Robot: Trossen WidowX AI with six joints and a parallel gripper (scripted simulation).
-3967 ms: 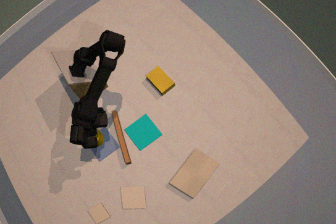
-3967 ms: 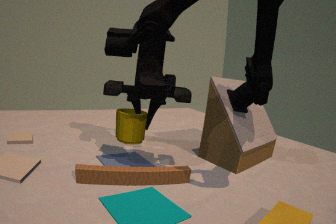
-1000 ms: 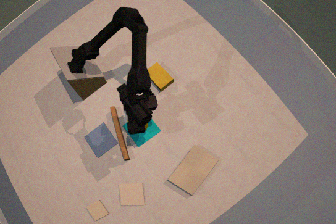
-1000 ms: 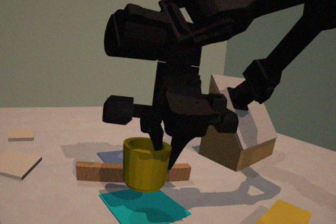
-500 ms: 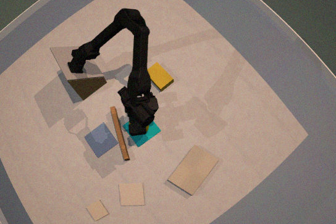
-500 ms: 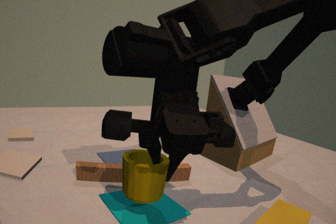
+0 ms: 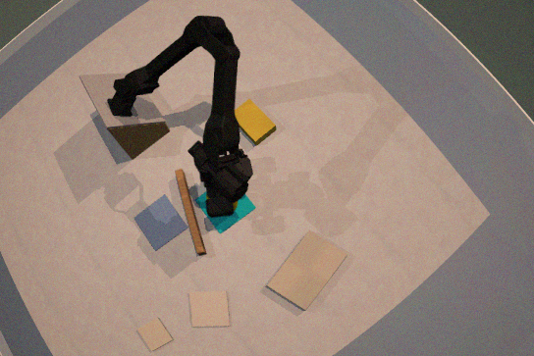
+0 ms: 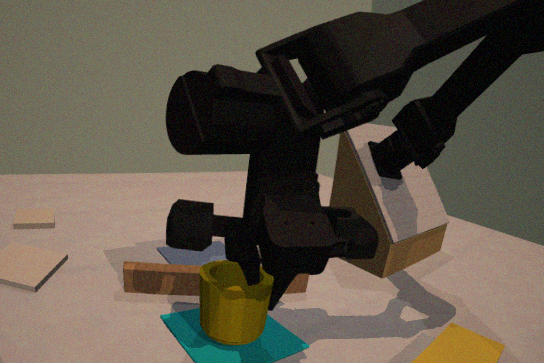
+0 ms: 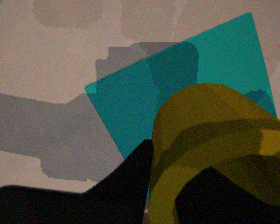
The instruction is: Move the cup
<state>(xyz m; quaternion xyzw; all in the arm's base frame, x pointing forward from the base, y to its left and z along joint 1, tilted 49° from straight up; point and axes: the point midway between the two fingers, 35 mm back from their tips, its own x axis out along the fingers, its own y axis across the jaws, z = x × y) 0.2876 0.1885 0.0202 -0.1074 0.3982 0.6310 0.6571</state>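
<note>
Right now my gripper tip is 11 cm to the left of the wooden bar and 3 cm above it. The rest, counted from my gripper tip: yellow cup (2 cm ahead, 1 cm to the right); blue-grey pad (20 cm to the right, 5 cm below, 2 cm behind).
</note>
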